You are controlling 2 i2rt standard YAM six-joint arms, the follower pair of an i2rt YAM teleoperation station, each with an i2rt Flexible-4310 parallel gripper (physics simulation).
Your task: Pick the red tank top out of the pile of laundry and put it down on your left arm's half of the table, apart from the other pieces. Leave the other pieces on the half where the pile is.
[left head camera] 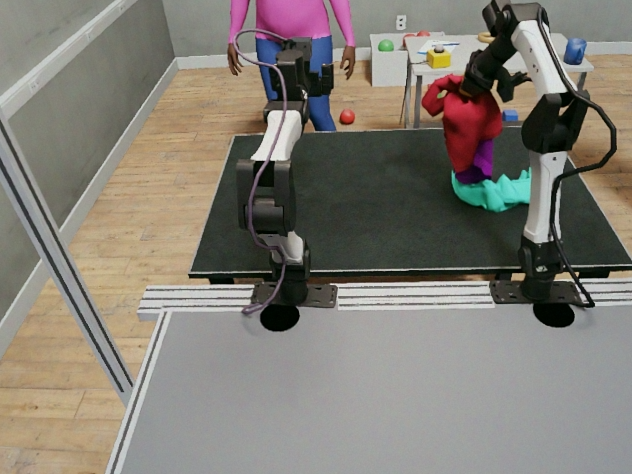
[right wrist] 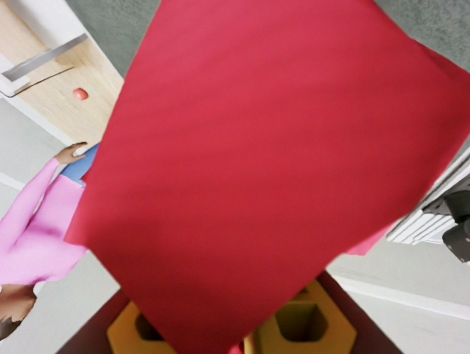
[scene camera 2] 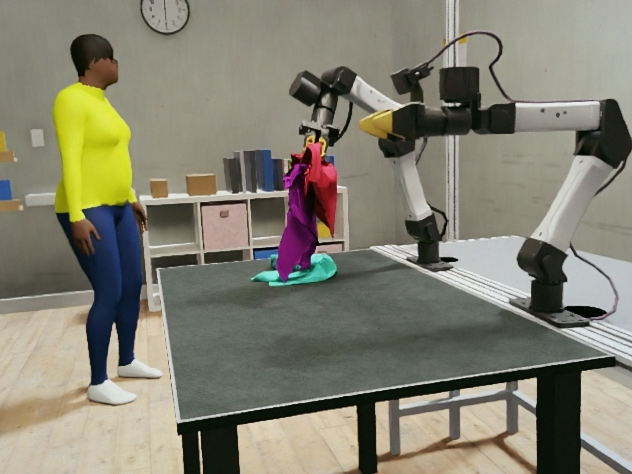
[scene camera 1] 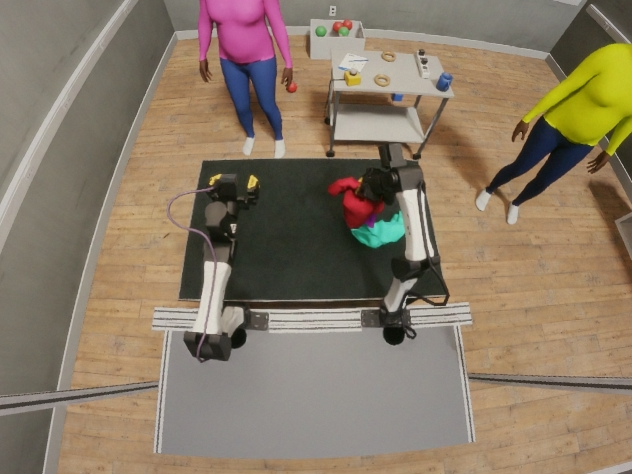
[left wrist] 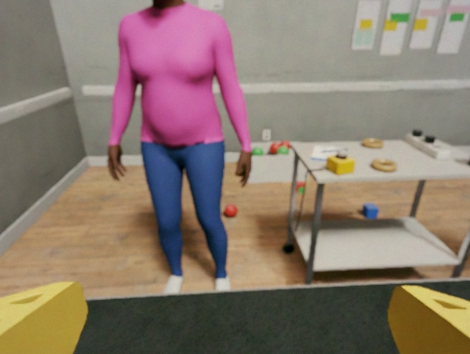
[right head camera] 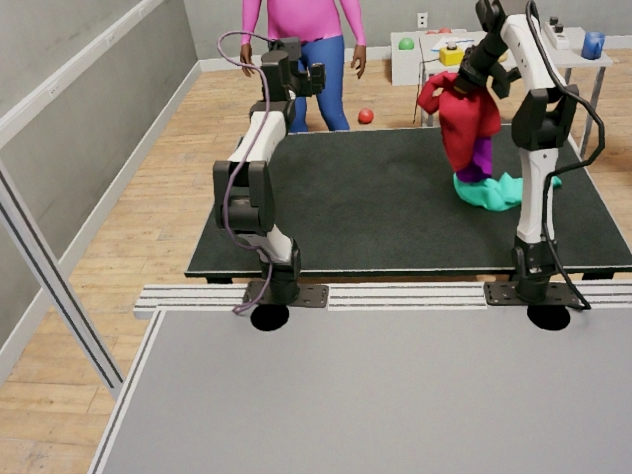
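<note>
The red tank top [left head camera: 469, 122] [right head camera: 462, 122] [scene camera 1: 355, 210] [scene camera 2: 325, 188] [right wrist: 270, 140] hangs bunched from my right gripper [left head camera: 465, 90] [right head camera: 462, 87] [scene camera 1: 360, 185] [scene camera 2: 314, 145], which is shut on it above the right half of the table. A purple piece [left head camera: 482, 155] [right head camera: 481, 153] [scene camera 2: 298, 229] hangs with it, its top close below the fingers; whether they pinch it too I cannot tell. Its lower end reaches a teal piece [left head camera: 492, 193] [right head camera: 490, 193] [scene camera 1: 377, 236] [scene camera 2: 322, 270] lying crumpled on the table. My left gripper [scene camera 1: 234, 182] [left wrist: 236, 297] is open and empty, high above the far left of the table.
The dark table [left head camera: 367, 214] [scene camera 1: 296, 255] [scene camera 2: 331, 331] stands before both arms. Beyond its far edge are a grey cart [scene camera 1: 377, 135] and a person in pink [left head camera: 290, 17] [scene camera 1: 245, 30]. A person in yellow [scene camera 1: 587, 102] [scene camera 2: 96, 153] stands beyond its right side in scene camera 1.
</note>
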